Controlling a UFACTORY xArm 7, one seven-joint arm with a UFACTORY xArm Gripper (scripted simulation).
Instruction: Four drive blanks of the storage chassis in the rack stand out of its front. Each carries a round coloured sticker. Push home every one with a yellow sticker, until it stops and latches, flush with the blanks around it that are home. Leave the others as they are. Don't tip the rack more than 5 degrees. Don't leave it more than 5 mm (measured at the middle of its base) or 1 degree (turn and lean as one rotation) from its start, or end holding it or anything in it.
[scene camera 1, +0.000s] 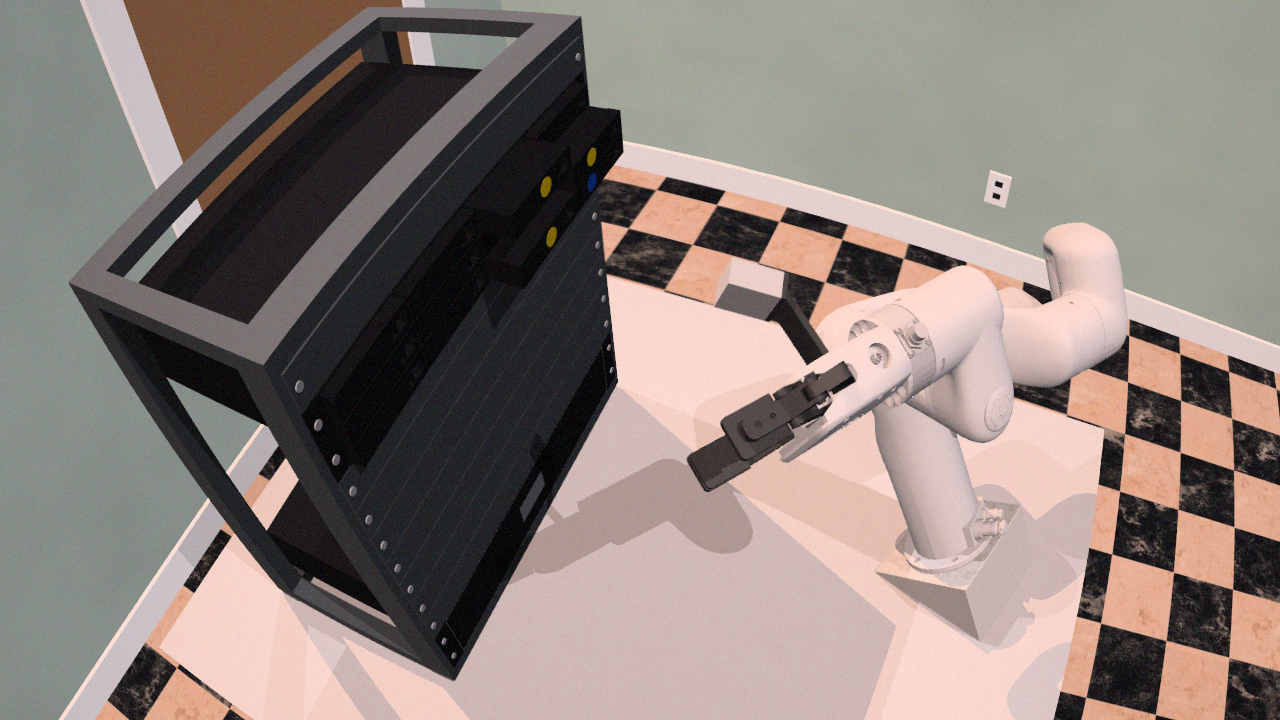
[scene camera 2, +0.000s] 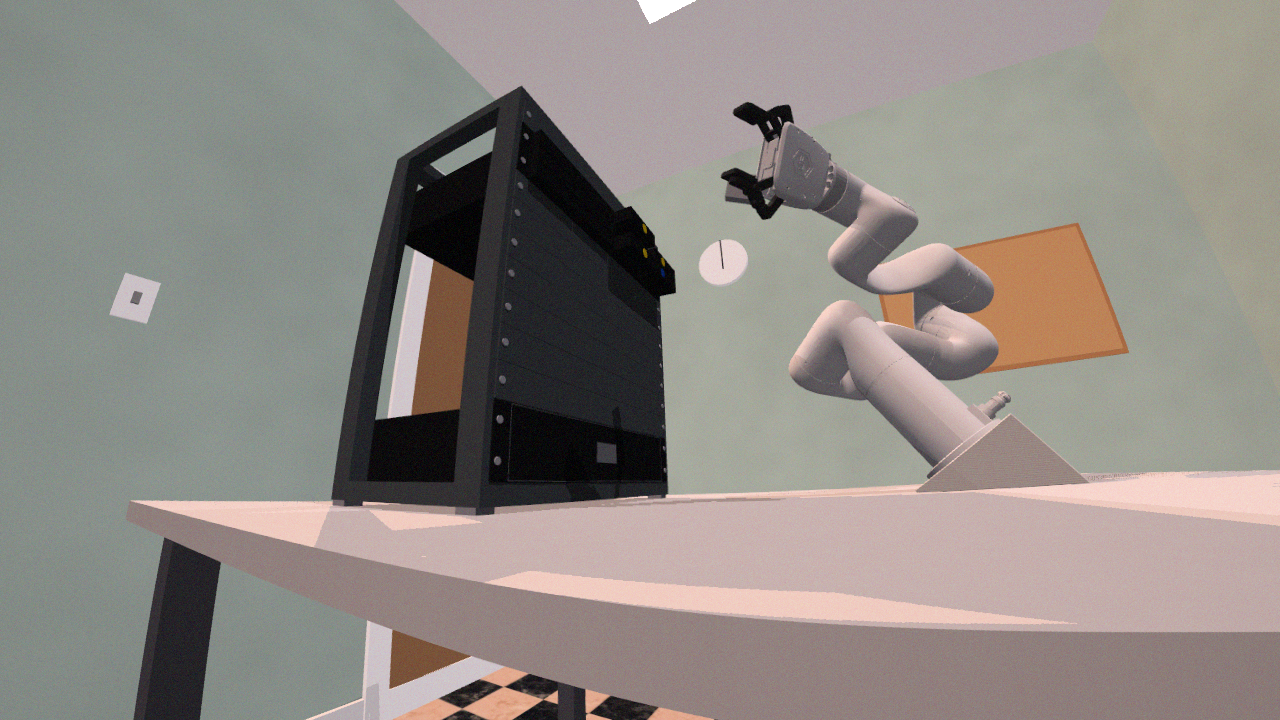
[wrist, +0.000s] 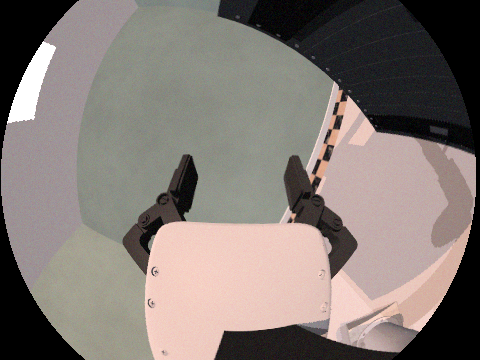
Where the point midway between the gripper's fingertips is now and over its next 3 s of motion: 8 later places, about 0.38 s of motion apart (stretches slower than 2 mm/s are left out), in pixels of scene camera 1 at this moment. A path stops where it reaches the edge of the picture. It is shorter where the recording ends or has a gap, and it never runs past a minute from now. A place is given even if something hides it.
My gripper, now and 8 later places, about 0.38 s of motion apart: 712, 459; 673, 386; 655, 340; 653, 316; 653, 282; 660, 253; 669, 234; 676, 221; 681, 214
